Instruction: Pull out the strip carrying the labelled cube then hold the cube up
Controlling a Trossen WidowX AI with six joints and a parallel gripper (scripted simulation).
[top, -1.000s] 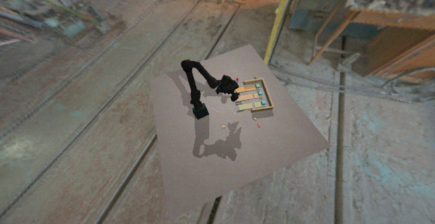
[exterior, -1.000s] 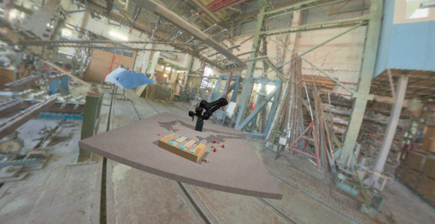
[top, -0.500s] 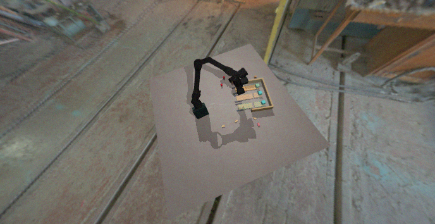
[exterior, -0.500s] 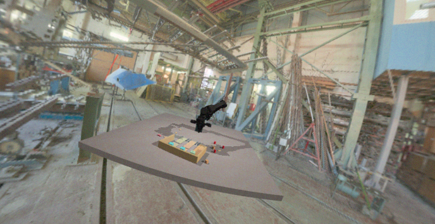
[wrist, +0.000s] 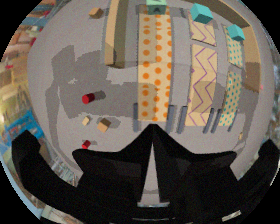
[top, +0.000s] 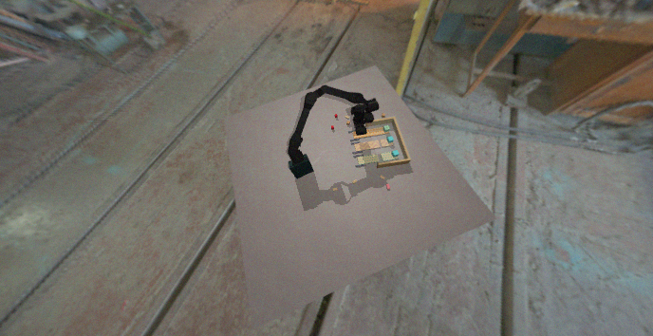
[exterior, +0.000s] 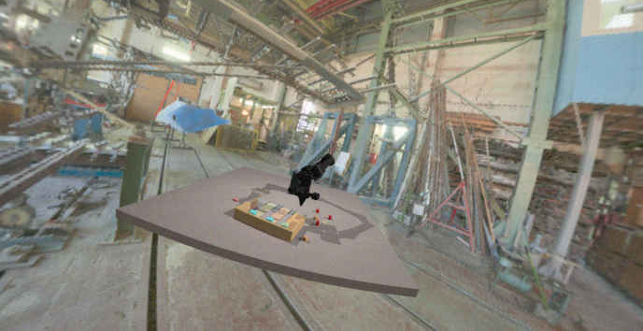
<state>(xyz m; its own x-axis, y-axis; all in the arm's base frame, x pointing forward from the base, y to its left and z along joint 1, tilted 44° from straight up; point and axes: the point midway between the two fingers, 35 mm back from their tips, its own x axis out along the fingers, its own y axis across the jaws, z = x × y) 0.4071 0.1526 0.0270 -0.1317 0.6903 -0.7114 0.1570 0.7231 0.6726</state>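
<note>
Right now my gripper tip is 90 mm short of the strip, 20 mm to the left of it and 70 mm above it. Round my gripper tip: cube (190 mm ahead, 40 mm to the right, 50 mm below).
</note>
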